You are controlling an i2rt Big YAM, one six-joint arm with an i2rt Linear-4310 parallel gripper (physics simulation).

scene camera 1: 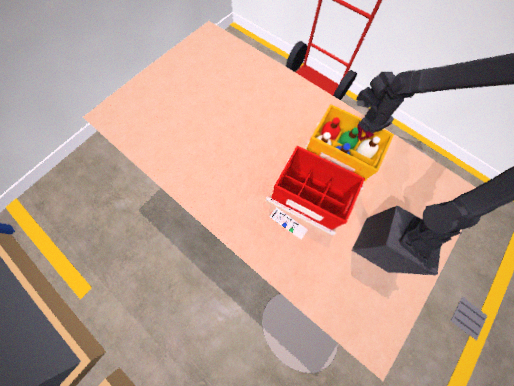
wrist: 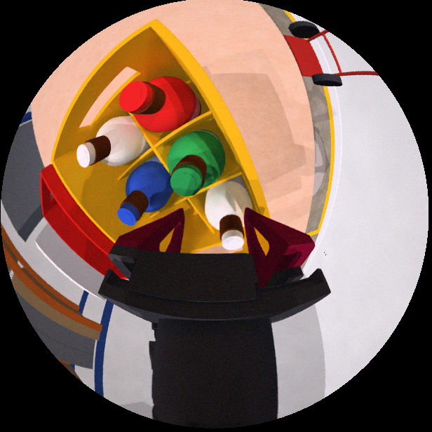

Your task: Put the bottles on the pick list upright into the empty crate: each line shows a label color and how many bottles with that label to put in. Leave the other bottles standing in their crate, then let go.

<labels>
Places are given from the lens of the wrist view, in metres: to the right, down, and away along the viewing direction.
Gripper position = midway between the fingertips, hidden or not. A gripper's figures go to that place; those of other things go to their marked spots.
gripper (wrist: 213,212): 0.00, 0.00, 0.13
red bottle (wrist: 164,103): -0.05, -0.10, 0.09
blue bottle (wrist: 147,188): -0.08, -0.03, 0.15
The marked spots on the red bottle and the blue bottle are 0.10 m apart.
</labels>
